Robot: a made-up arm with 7 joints. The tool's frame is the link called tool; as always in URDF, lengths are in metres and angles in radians.
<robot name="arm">
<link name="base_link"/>
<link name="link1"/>
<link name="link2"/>
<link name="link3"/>
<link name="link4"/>
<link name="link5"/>
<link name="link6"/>
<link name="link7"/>
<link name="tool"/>
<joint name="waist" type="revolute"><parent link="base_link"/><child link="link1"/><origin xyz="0.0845 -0.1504 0.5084" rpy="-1.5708 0 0"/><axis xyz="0 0 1"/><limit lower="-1.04" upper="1.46" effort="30" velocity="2.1"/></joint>
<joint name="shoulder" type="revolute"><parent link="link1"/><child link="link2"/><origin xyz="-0.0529 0.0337 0.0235" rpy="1.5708 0 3.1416"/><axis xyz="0 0 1"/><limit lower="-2.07" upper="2.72" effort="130" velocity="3"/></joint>
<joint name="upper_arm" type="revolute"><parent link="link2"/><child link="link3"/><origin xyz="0.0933 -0.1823 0.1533" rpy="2.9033 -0.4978 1.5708"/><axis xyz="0 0 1"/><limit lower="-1.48" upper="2.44" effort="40" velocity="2"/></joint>
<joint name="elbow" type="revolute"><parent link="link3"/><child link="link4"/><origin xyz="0.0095 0.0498 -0.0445" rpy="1.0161 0.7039 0.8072"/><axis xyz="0 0 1"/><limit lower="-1.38" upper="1.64" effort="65" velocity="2.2"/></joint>
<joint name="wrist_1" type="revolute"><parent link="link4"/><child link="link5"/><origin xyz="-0.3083 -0.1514 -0.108" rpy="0.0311 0.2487 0.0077"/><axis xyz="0 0 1"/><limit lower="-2.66" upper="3.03" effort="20" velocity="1.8"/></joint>
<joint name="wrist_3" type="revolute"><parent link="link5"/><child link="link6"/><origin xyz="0.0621 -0.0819 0.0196" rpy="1.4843 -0.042 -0.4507"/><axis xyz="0 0 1"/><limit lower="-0.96" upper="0.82" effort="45" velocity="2.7"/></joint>
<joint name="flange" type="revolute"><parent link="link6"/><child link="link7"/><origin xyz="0.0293 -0.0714 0.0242" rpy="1.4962 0.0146 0.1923"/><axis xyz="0 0 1"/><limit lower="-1.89" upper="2.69" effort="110" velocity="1"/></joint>
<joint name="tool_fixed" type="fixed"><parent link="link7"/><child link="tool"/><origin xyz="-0.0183 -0.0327 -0.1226" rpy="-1.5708 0 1.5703"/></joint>
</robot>
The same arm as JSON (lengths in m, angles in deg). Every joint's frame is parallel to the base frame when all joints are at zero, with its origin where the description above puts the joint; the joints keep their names.
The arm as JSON. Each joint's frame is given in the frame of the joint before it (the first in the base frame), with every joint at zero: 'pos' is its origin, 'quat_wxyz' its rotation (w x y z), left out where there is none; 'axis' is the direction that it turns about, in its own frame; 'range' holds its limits. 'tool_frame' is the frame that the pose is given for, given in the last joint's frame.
{"length_unit": "m", "angle_unit": "deg", "joints": [{"joint": "waist", "pos": [0.0845, -0.1504, 0.5084], "axis": [0.0, 1.0, 0.0], "range": [-59.59, 83.65]}, {"joint": "shoulder", "pos": [-0.0529, 0.0235, -0.0337], "axis": [0.0, 0.0, -1.0], "range": [-118.6, 155.84]}, {"joint": "upper_arm", "pos": [-0.0933, -0.1823, -0.1533], "axis": [-0.236004, 0.464008, 0.853814], "range": [-84.8, 139.8]}, {"joint": "elbow", "pos": [-0.0379, -0.0179, -0.0529], "axis": [0.237207, 0.971427, 0.0079], "range": [-79.07, 93.97]}, {"joint": "wrist_1", "pos": [0.2275, -0.1685, 0.2225], "axis": [0.161706, 0.959636, -0.230109], "range": [-152.41, 173.61]}, {"joint": "wrist_3", "pos": [0.0486, -0.0099, -0.0921], "axis": [0.99711, -0.074501, 0.0149], "range": [-55.0, 46.98]}, {"joint": "flange", "pos": [0.0187, -0.0773, -0.0148], "axis": [0.0, -1.0, 0.0], "range": [-108.29, 154.13]}], "tool_frame": {"pos": [-0.0327, 0.1226, 0.0183], "quat_wxyz": [1.0, 0.000009, 0.000076, 0.000015]}}
